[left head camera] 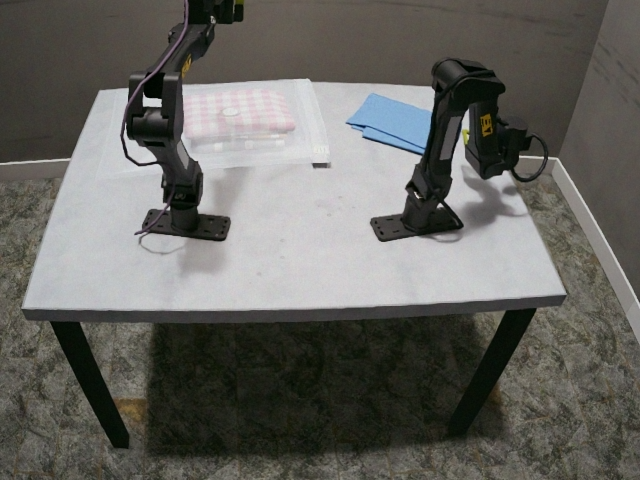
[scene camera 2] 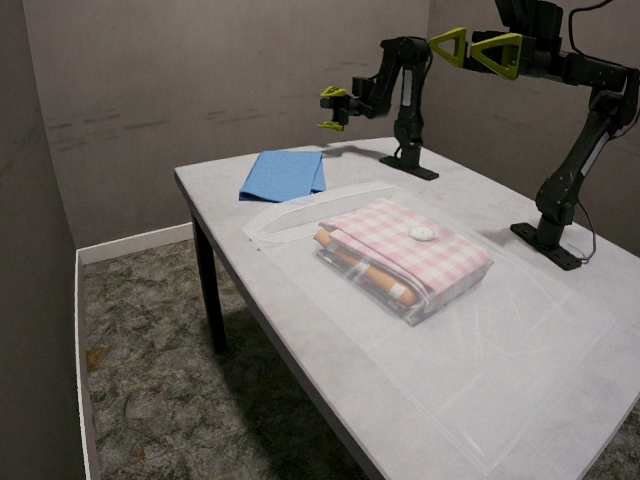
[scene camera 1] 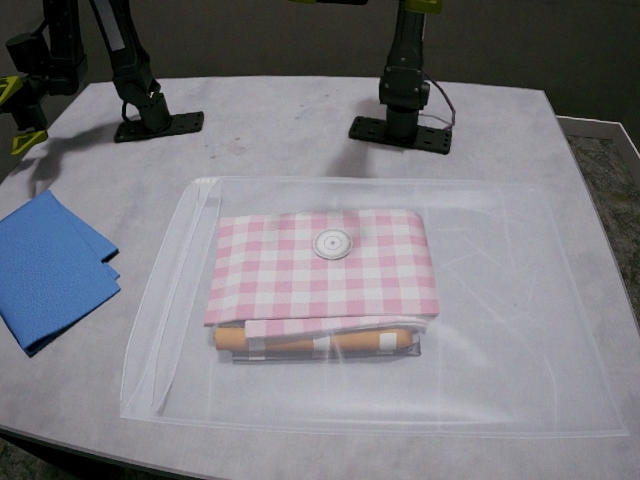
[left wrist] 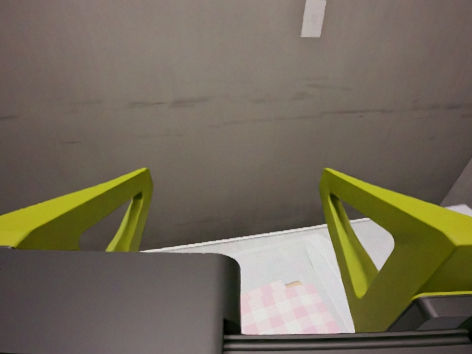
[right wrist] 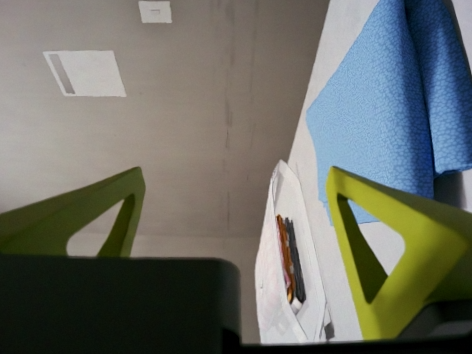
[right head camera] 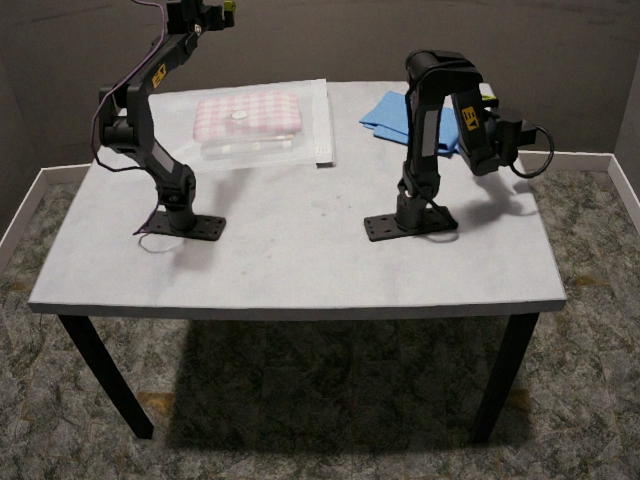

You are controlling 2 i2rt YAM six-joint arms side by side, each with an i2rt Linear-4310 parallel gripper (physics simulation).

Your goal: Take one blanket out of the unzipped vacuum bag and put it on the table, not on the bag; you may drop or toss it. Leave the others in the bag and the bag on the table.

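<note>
The blue blanket [left head camera: 388,122] [right head camera: 391,114] [scene camera 1: 51,268] [scene camera 2: 284,175] [right wrist: 370,115] lies folded on the table, beside the bag's open end and off the bag. The clear bag [left head camera: 316,124] [right head camera: 321,118] [scene camera 1: 496,320] [scene camera 2: 485,392] lies on the table. Inside it are the pink checked blanket [left head camera: 263,113] [right head camera: 268,111] [scene camera 1: 279,279] [scene camera 2: 382,222] [left wrist: 290,310], an orange one [scene camera 1: 289,342] [scene camera 2: 379,279] and a dark one [right wrist: 296,265] beneath. My right gripper [scene camera 2: 319,109] [right wrist: 235,176] is open and empty, above and apart from the blue blanket. My left gripper [scene camera 2: 450,45] [left wrist: 236,177] is open and empty, high above the table.
The white table [left head camera: 310,273] [right head camera: 310,273] [scene camera 1: 289,139] carries both arm bases. The left arm's base [left head camera: 214,227] [scene camera 1: 439,139] and the right arm's base [left head camera: 385,227] [scene camera 1: 188,122] stand apart. Grey walls stand around the table.
</note>
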